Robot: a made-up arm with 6 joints.
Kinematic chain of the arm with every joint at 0, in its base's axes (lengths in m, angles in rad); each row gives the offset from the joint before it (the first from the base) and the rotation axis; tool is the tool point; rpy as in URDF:
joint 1: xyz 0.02 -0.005 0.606 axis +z
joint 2: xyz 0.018 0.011 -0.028 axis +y
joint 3: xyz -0.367 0 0.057 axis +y
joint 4: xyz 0.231 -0.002 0.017 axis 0.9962 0 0.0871
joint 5: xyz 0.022 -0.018 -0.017 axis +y
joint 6: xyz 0.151 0.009 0.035 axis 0.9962 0 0.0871
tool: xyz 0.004 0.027 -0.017 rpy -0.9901 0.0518 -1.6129
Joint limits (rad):
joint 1: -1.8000..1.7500
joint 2: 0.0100..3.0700
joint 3: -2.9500..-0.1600
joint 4: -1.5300..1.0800
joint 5: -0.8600..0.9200
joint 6: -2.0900..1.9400
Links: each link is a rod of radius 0.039 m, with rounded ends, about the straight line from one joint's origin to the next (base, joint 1, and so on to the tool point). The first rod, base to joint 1, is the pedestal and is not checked.
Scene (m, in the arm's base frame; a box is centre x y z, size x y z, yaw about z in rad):
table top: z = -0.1
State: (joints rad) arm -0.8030 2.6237 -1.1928 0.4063 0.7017 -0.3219
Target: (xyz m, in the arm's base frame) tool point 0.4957 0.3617 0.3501
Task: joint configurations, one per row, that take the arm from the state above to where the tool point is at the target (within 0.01 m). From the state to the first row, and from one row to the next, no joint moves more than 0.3 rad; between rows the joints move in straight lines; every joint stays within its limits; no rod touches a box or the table.
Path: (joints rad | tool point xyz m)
1: -0.5389 2.6438 -1.3242 0.4605 0.6721 -0.3050 | 0.3944 -0.1451 0.3175
2: -0.2747 2.6639 -1.4555 0.5148 0.6424 -0.2882 | 0.4699 -0.0531 0.3159
3: -0.0106 2.6840 -1.5869 0.5690 0.6128 -0.2713 | 0.5188 0.0686 0.3210
4: 0.2535 2.7041 -1.7183 0.6233 0.5832 -0.2545 | 0.5299 0.2112 0.3325
5: 0.5177 2.7242 -1.8497 0.6775 0.5535 -0.2376 | 0.4957 0.3617 0.3501

